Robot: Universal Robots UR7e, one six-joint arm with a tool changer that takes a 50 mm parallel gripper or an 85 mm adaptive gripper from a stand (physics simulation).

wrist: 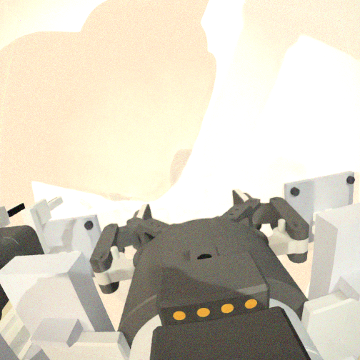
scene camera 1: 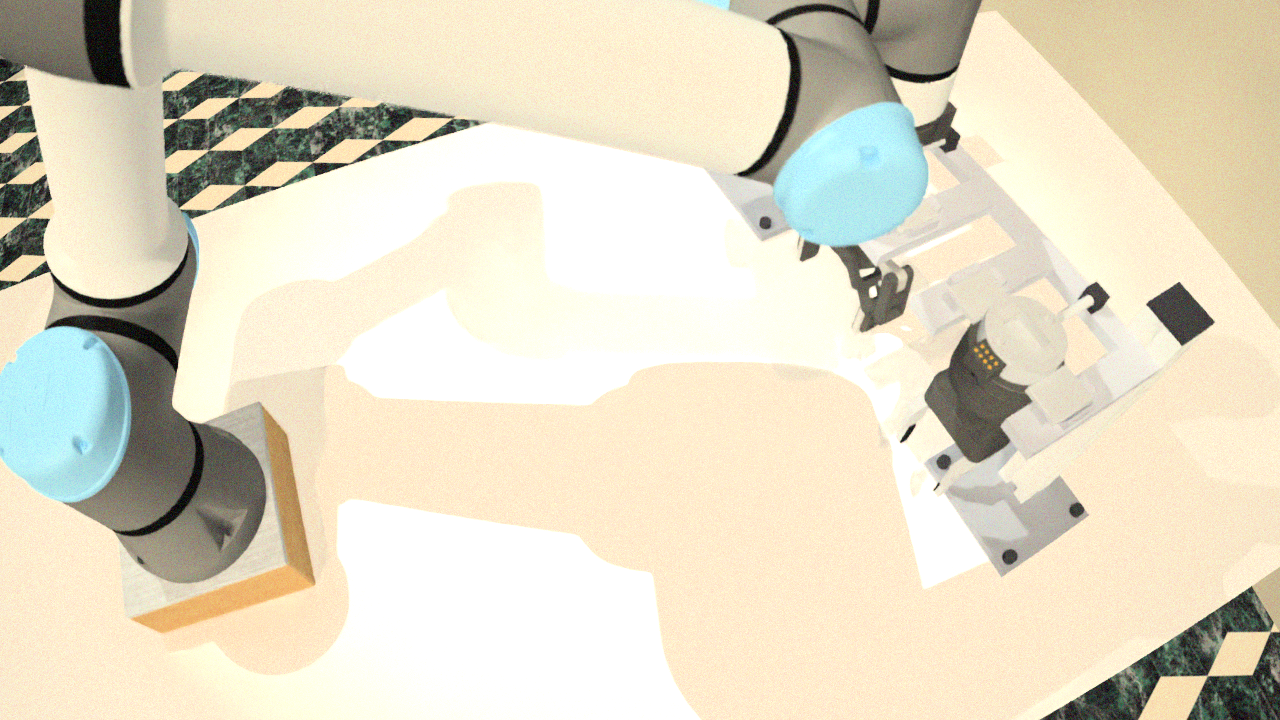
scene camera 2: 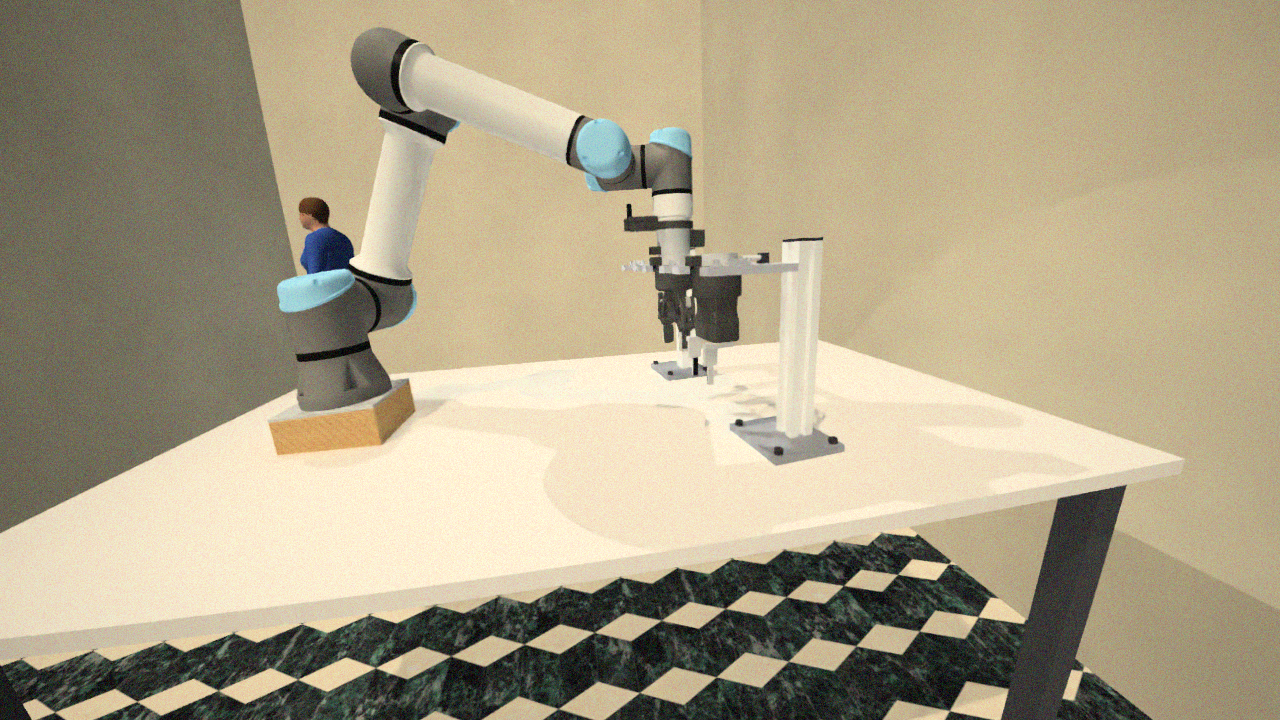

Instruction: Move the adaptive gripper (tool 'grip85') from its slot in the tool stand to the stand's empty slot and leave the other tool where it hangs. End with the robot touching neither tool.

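Pixels of known places: end effector, tool point: (scene camera 2: pixel 673 255); arm's base, origin of the base link: (scene camera 1: pixel 196 506) (scene camera 2: pixel 347 396).
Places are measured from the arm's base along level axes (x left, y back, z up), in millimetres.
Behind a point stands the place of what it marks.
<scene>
The adaptive gripper (scene camera 1: pixel 841 270) (scene camera 2: pixel 676 336) (wrist: pixel 192 202) hangs upright in its stand slot, fingers spread and empty. The arm's wrist (scene camera 2: pixel 673 208) @[x -41, y -630, z 310 mm] is right above it, its flange down at the tool's top; whether they are locked together cannot be told. The parallel gripper (scene camera 1: pixel 975 402) (scene camera 2: pixel 717 308) (wrist: pixel 19 240) hangs in the neighbouring slot, nearer scene camera 2 and at the wrist view's left edge. The tool stand (scene camera 1: pixel 1038 528) @[x -267, y -771, z -59 mm] (scene camera 2: pixel 798 340) @[x -236, y -772, z 97 mm] carries both. The stand's far end is partly hidden by the arm in scene camera 1; the empty slot cannot be made out.
White slot arms (wrist: pixel 45 275) flank the adaptive gripper closely on both sides. The stand's near post rises above the rail. The robot base sits on a wooden block (scene camera 1: pixel 290 528) @[x -37, y -83, z -27 mm] (scene camera 2: pixel 332 431) @[x -85, y -10, z -37 mm] on the white table (scene camera 2: pixel 429 501) @[x -289, y -237, z -71 mm]. A person in blue (scene camera 2: pixel 326 248) stands behind the arm.
</scene>
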